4 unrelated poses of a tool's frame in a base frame.
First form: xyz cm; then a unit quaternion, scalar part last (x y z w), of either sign.
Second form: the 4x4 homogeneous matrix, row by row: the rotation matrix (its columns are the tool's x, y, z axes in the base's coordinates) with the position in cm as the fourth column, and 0 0 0 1 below. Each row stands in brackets. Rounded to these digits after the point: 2 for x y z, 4 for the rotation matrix.
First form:
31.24 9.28 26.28 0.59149 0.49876 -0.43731 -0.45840
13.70 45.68 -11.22 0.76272 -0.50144 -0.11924 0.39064
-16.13 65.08 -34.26 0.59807 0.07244 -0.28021 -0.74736
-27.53 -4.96 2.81 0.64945 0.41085 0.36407 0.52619
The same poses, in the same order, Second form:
[[0.1200 0.1891 -0.9746 31.24], [0.9910 -0.0822 0.1061 9.28], [-0.0601 -0.9785 -0.1973 26.28], [0 0 0 1]]
[[0.4687 -0.6718 -0.5737 13.70], [-0.8581 -0.1919 -0.4763 45.68], [0.2099 0.7155 -0.6664 -11.22], [0 0 0 1]]
[[0.8325 -0.3322 -0.4434 -16.13], [0.5055 0.1276 0.8534 65.08], [-0.2269 -0.9345 0.2741 -34.26], [0 0 0 1]]
[[0.3973 0.1505 0.9053 -27.53], [0.9168 -0.1087 -0.3843 -4.96], [0.0405 0.9826 -0.1812 2.81], [0 0 0 1]]

